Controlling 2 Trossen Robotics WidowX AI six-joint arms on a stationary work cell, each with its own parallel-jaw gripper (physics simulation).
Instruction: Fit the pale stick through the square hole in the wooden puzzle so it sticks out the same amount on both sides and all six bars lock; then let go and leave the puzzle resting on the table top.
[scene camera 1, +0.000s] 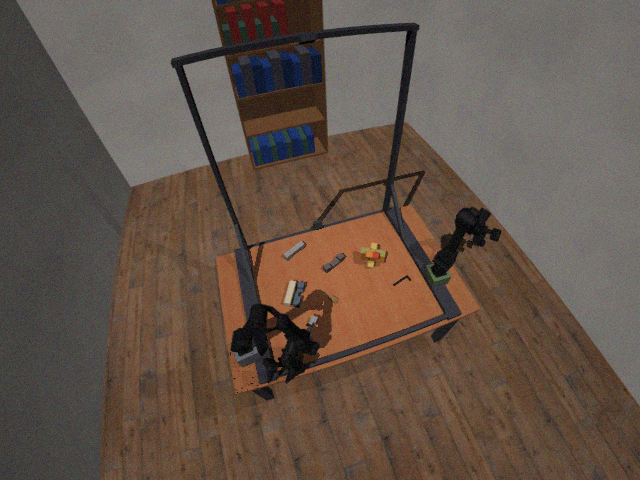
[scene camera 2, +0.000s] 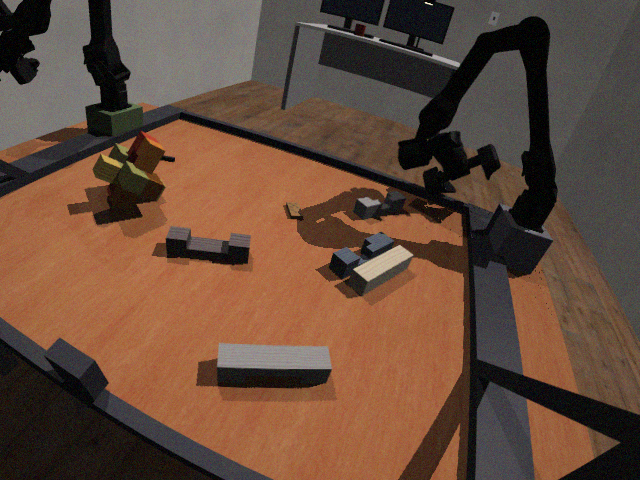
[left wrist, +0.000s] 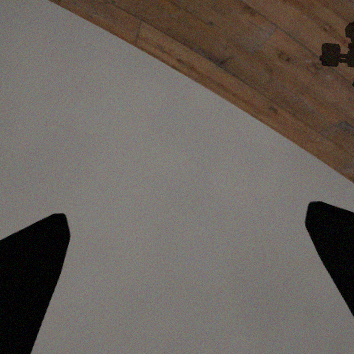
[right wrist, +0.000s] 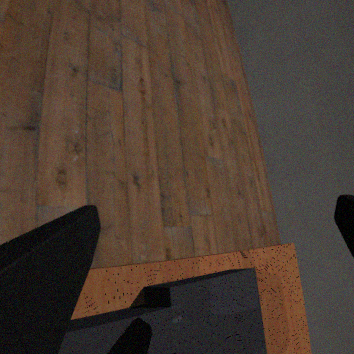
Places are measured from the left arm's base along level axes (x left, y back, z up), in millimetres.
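Where they show: left gripper, fingertip midpoint: (scene camera 1: 489, 233) (left wrist: 189, 219); right gripper, fingertip midpoint: (scene camera 1: 277, 383) (scene camera 2: 471, 184) (right wrist: 217, 212); left arm's base, link origin: (scene camera 1: 438, 270) (scene camera 2: 114, 106); right arm's base, link origin: (scene camera 1: 243, 347) (scene camera 2: 525, 221).
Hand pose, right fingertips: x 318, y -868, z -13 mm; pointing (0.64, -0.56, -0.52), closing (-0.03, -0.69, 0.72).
Each offset is from my right fingertips to the top centre of the thing. Level surfaces: height alone.
The wooden puzzle (scene camera 1: 374, 254) (scene camera 2: 135, 175) is a cluster of crossed yellow, green and orange-red bars. It rests tilted on the table top @[dz -58 mm] (scene camera 1: 361, 310) (scene camera 2: 155, 304); its square hole cannot be made out. A cream bar @[dx -427, dy +129, dz -26 mm] (scene camera 1: 289, 292) (scene camera 2: 383, 268) lies flat against a blue-grey notched bar. A whitish-grey plain bar @[dx -678, dy +196, dz -26 mm] (scene camera 1: 294, 250) (scene camera 2: 273, 357) lies apart from it. Either could be called the pale stick. My left gripper (scene camera 1: 486, 236) (left wrist: 189, 219) is open and empty, outside the table beyond the puzzle. My right gripper (scene camera 1: 283, 369) (scene camera 2: 464, 170) (right wrist: 217, 212) is open and empty near its own base.
A blue-grey notched bar @[dx -409, dy +169, dz -26 mm] (scene camera 1: 299, 293) (scene camera 2: 345, 261), a brown-grey notched bar @[dx -546, dy +383, dz -26 mm] (scene camera 1: 333, 262) (scene camera 2: 207, 246), a grey notched bar @[dx -216, dy +187, dz -26 mm] (scene camera 1: 312, 321) (scene camera 2: 368, 207), a small tan piece @[dx -348, dy +327, dz -50 mm] (scene camera 1: 333, 298) (scene camera 2: 293, 210) and a black angled rod @[dx -343, dy +690, dz -50 mm] (scene camera 1: 402, 280) lie on the table. A dark frame borders it.
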